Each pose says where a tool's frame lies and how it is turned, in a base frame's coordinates. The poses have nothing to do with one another.
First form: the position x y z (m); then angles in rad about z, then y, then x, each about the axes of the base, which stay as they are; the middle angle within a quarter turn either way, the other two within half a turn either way.
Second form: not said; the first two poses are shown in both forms.
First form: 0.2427 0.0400 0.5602 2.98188 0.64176 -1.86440
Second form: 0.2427 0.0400 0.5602 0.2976 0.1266 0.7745 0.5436
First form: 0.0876 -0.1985 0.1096 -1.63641 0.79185 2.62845
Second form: 0.0876 -0.1985 0.1096 0.4323 0.5386 0.7183 0.0841
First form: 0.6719 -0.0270 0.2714 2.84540 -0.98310 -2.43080
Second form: 0.6719 -0.0270 0.2714 0.3924 0.2844 -0.7932 -0.3687
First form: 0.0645 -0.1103 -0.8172 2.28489 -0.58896 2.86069
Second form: 0.0645 -0.1103 -0.8172 0.3171 0.3566 -0.8788 0.0025
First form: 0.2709 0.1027 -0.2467 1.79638 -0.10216 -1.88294
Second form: 0.2709 0.1027 -0.2467 0.3339 -0.5265 0.6128 0.4855
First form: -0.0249 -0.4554 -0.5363 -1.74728 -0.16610 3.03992
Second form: -0.0249 -0.4554 -0.5363 0.0310 -0.6422 -0.7603 0.0920
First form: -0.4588 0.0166 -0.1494 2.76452 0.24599 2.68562
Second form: -0.4588 0.0166 -0.1494 0.0754 -0.2084 0.9444 -0.2427
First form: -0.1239 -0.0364 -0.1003 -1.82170 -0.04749 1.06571
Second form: -0.1239 -0.0364 -0.1003 0.5184 0.3275 0.3887 -0.6877
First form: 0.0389 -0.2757 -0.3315 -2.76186 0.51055 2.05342
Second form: 0.0389 -0.2757 -0.3315 0.3067 0.0279 0.8377 -0.4511
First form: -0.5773 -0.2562 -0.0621 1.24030 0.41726 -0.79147
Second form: -0.5773 -0.2562 -0.0621 0.7810 -0.1958 0.3747 0.4596
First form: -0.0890 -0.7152 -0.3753 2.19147 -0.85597 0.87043
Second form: -0.0890 -0.7152 -0.3753 0.5330 -0.1592 -0.5132 0.6536
